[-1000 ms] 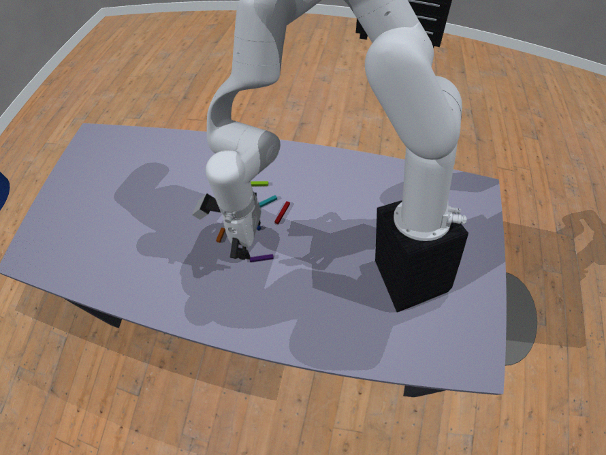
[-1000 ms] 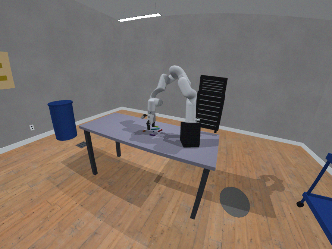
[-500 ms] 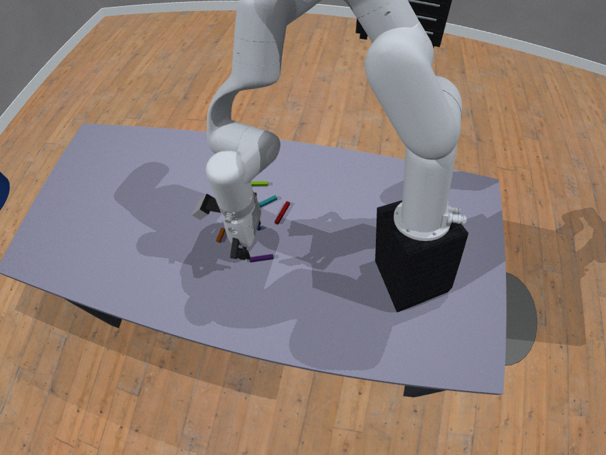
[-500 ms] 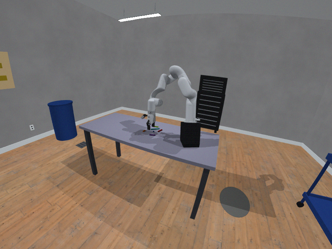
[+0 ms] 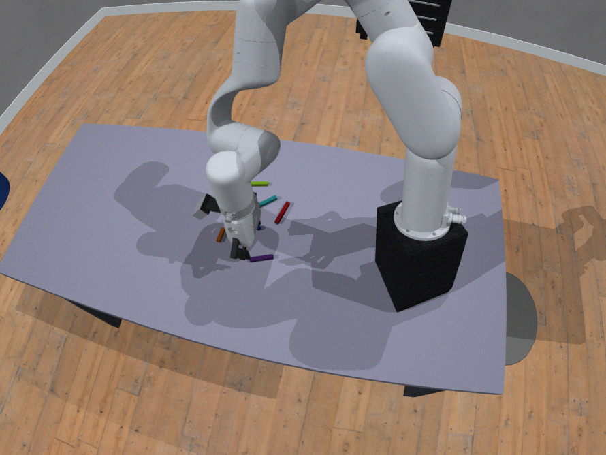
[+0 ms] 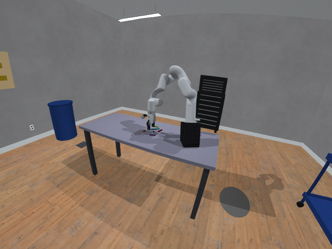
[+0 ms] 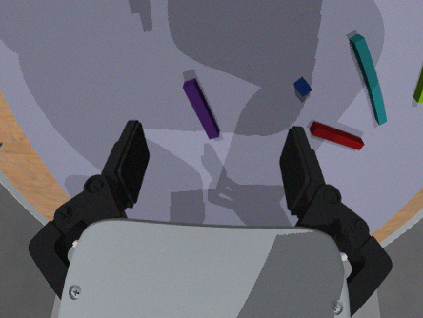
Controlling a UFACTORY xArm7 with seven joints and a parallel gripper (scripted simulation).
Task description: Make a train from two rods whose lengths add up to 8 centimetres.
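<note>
My hand is 1 cm short of the small blue rod, 7 cm to the left of it and 7 cm above it. Round my hand: purple rod 3 cm behind, 1 cm to the left, 7 cm below; red rod 4 cm behind, 13 cm to the right, 7 cm below; orange rod 10 cm ahead, 2 cm to the right, 7 cm below.
</note>
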